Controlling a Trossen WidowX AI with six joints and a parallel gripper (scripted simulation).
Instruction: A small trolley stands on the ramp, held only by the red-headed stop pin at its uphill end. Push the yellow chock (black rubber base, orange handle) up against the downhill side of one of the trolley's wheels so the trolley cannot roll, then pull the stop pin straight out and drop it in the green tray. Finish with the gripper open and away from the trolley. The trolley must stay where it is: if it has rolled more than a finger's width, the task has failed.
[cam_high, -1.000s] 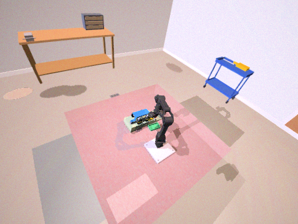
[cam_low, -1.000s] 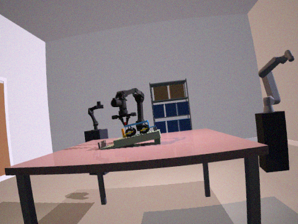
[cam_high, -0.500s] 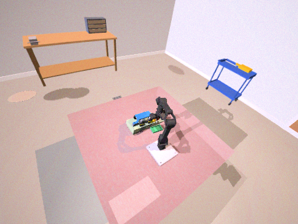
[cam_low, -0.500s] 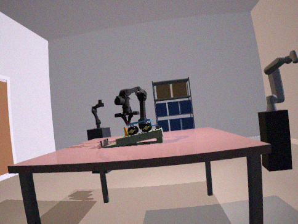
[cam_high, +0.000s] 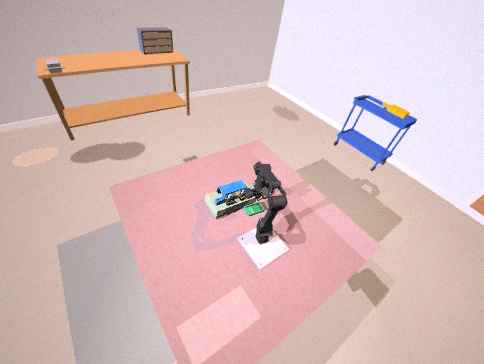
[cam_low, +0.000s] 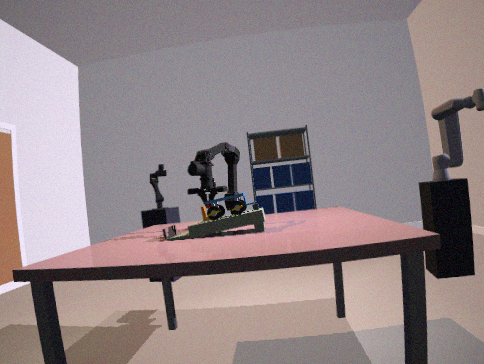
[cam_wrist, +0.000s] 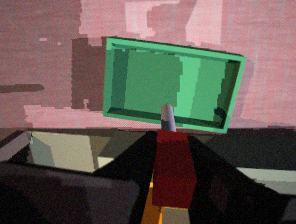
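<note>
Right now my gripper tip is 70 mm short of the yellow chock, 30 mm above it and 20 mm to the right of it. The rest, counted from my gripper tip: stop pin right at my gripper tip; pale green ramp 120 mm to the left, 100 mm ahead, 60 mm below; blue-topped trolley 130 mm to the left, 100 mm ahead.
</note>
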